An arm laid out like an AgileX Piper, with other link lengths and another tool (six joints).
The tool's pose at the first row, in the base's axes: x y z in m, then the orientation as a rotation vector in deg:
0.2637, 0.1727, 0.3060, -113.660, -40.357, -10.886
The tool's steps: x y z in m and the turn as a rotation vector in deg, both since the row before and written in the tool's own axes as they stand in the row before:
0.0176, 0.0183, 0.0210, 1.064, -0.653, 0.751
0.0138, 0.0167, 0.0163, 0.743, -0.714, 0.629
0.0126, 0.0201, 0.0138, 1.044, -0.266, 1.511
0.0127, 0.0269, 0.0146, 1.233, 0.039, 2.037
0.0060, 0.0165, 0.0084, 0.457, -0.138, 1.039
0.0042, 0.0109, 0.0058, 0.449, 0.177, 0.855
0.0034, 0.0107, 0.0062, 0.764, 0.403, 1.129
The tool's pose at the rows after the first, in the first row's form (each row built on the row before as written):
0.2849, 0.1912, 0.2888, -113.025, -39.987, -9.388
0.3024, 0.2050, 0.2733, -112.660, -39.789, -8.031
0.3207, 0.2152, 0.2556, -112.192, -38.408, -6.469
0.3418, 0.2240, 0.2316, -111.630, -36.301, -4.823
0.3528, 0.2283, 0.2161, -111.521, -35.343, -3.892
0.3600, 0.2314, 0.2057, -111.313, -34.358, -3.385
0.3662, 0.2346, 0.1950, -110.842, -32.936, -2.829

